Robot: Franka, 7 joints.
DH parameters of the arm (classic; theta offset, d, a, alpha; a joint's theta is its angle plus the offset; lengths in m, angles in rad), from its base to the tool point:
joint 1: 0 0.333 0 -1.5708
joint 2: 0 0 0 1.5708
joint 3: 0 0.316 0.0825 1.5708
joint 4: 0 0 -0.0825 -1.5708
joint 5: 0 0.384 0 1.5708
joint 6: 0 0 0.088 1.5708
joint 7: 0 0.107 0 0
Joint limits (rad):
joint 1: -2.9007..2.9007
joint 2: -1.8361..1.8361
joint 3: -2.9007..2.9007
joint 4: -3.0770..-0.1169
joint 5: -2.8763..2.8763
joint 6: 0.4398..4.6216
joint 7: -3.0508..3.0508
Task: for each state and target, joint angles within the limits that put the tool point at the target. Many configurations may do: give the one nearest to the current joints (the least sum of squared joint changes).
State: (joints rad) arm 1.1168 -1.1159 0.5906 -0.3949 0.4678 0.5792 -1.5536
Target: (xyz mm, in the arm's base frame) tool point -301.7 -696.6 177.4
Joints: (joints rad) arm 1.3769 -1.8361 0.8203 -0.1169 0.6783 1.3403 -1.5536
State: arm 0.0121 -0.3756 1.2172 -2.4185 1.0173 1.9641 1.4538
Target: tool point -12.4 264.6 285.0
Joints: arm 0.4072 -0.6307 1.0173 -2.7656 0.7834 1.2786 1.4538
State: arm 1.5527 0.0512 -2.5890 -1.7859 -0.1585 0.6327 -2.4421
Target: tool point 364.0 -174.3 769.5
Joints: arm 1.7666 0.2485 -2.3515 -1.3068 -0.1109 0.9010 -2.4421
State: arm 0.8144 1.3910 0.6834 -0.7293 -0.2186 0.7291 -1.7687
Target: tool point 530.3 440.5 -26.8
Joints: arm 0.5184 1.6673 0.5072 -0.4664 -0.3223 1.4325 -1.7687
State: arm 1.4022 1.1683 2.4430 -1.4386 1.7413 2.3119 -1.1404
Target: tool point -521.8 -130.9 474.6
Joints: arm 1.8237 1.0642 1.8046 -2.2050 1.7482 2.4975 -1.1404
